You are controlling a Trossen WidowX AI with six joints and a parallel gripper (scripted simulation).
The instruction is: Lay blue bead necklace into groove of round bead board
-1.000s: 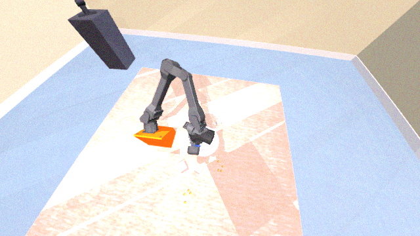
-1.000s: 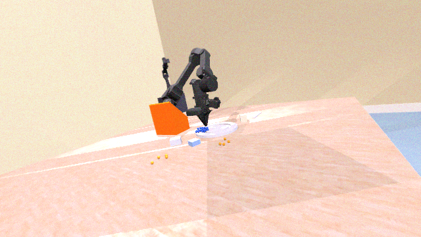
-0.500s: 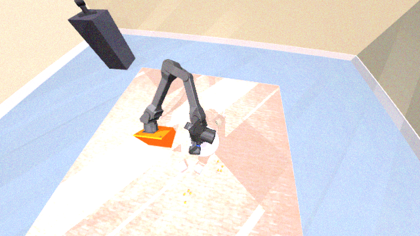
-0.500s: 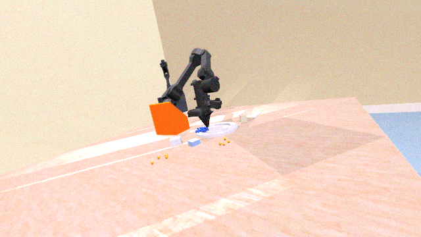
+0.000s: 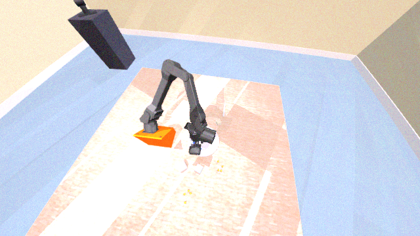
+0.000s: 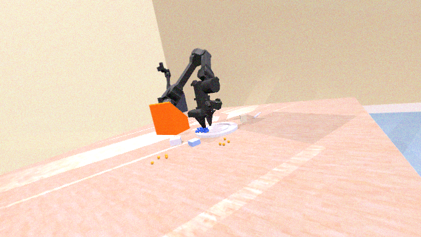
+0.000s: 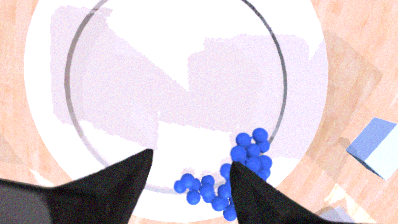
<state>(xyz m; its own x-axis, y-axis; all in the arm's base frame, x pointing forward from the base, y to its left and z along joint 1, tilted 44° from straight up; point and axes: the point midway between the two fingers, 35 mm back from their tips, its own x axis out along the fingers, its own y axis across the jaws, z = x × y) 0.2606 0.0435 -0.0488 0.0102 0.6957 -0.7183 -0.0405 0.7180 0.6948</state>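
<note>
Now: gripper tip 3 cm short of the round white bead board, 2 cm to the right of it and 1 cm above it. The rest, counted from my gripper tip: white block (15 cm to the right, 7 cm behind, 1 cm below); then light blue cube (15 cm to the right, 3 cm ahead, 1 cm below); then beige cube (16 cm to the left, 12 cm ahead).
</note>
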